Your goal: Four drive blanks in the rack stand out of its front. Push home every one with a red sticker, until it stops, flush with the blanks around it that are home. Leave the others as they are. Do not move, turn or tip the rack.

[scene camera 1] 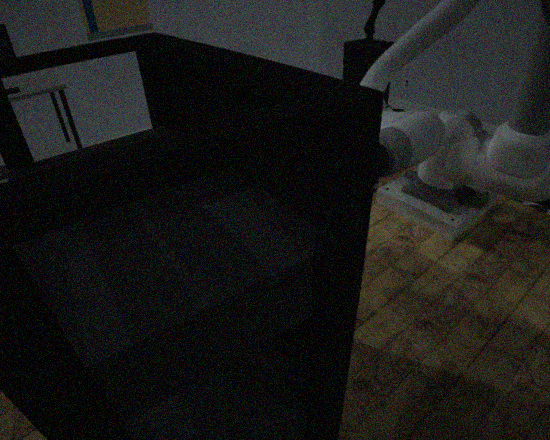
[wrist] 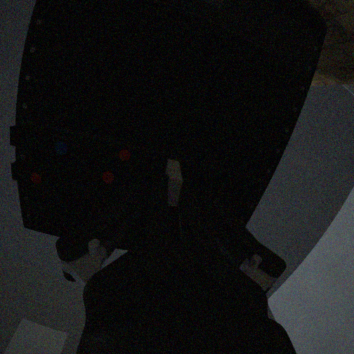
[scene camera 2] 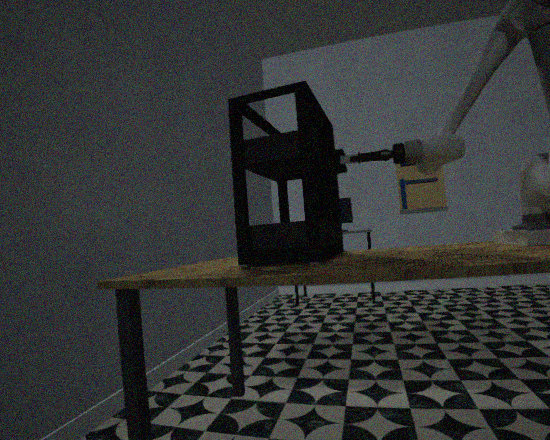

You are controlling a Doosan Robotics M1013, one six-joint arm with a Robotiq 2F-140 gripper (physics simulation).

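Note:
The black rack (scene camera 1: 340, 210) (scene camera 2: 322, 210) (wrist: 150, 75) stands upright on the table. In the wrist view its front is very dark. Three red stickers show there: one red sticker (wrist: 124, 155), another red sticker (wrist: 108, 177) and a third red sticker (wrist: 36, 178) near the left edge. A blue sticker (wrist: 60, 148) sits above the third. Dark blank ends jut past the rack's left edge; how far each blank stands out cannot be told. My gripper (scene camera 2: 348, 159) (wrist: 171, 169) is shut and empty, its tips close to the rack's front, right of the stickers in the wrist view. Contact cannot be told.
The wooden table (scene camera 1: 425, 310) (scene camera 2: 425, 267) carries the rack and the arm's base (scene camera 1: 420, 207). The pale arm (scene camera 1: 415, 45) (scene camera 2: 475, 85) reaches to the rack's front. A yellow and blue wall panel (scene camera 2: 425, 192) hangs behind. Dark blanks (scene camera 2: 341, 169) jut out near the gripper tips.

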